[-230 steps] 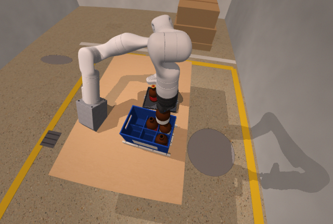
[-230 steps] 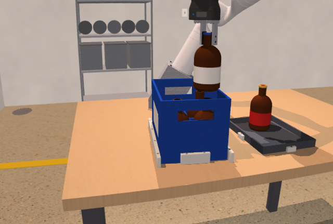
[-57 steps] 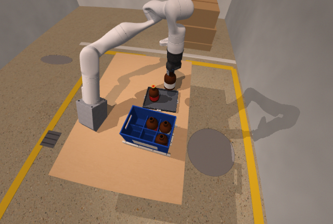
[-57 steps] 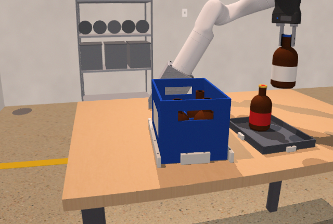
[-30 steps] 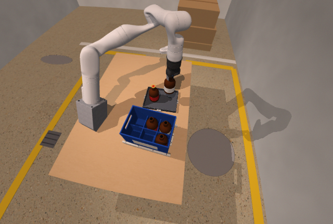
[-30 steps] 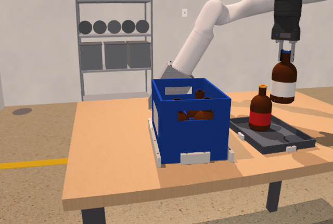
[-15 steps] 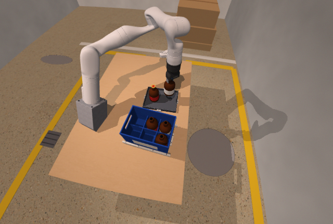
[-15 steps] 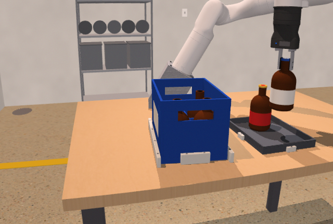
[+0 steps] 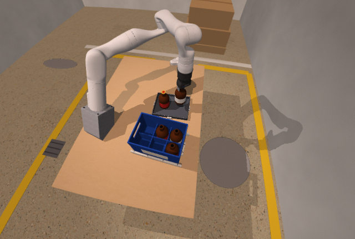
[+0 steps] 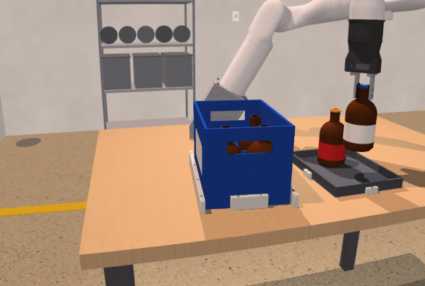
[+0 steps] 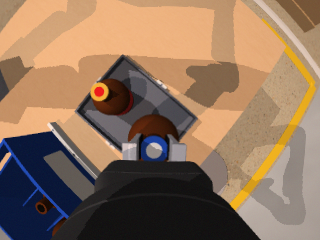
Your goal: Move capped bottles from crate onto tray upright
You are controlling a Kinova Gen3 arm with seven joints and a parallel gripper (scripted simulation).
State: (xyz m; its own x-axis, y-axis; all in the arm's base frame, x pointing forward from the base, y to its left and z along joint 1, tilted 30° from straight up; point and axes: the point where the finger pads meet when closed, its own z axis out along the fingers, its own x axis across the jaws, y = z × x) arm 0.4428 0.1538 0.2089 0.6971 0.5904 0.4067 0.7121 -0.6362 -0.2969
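My hand is 50 mm past the dark tray, 10 mm to the left of it and 210 mm above it. From my hand the other things lie so: blue crate (40 mm behind, 290 mm to the right, 140 mm below).
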